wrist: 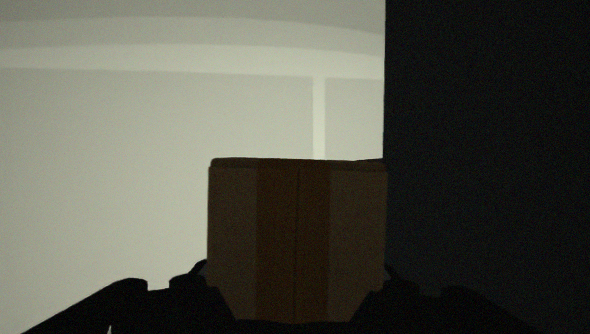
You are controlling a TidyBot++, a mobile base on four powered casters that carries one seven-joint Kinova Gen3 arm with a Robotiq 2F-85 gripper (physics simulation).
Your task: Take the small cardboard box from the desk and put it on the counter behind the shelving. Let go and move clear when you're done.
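Places are measured from the arm's base along level axes (x ahead, y left, z up), in metres.
Pixels of known places: gripper, fingertip midpoint: (294, 271).
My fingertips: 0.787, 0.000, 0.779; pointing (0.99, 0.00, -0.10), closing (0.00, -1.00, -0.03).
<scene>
Behind a point stands the place of what it marks, as x, y, z.
The small cardboard box (232, 225) @(0.741, 0.020, 0.817), brown with a darker tape strip down its middle, fills the lower centre of the wrist view. My gripper (294, 271) @(0.787, 0.000, 0.779) is shut on the box, with one dark finger at its left side and the other at its right side. The lower end of the box is partly hidden by the fingers. The desk, the counter and the shelving cannot be made out in this view.
A pale surface (110, 150) @(2.384, 0.976, 0.677) with lighter bands of light lies behind the box on the left. A large, very dark upright surface (490, 125) @(0.908, -0.155, 0.843) fills the right side, its straight edge rising just behind the box's right side.
</scene>
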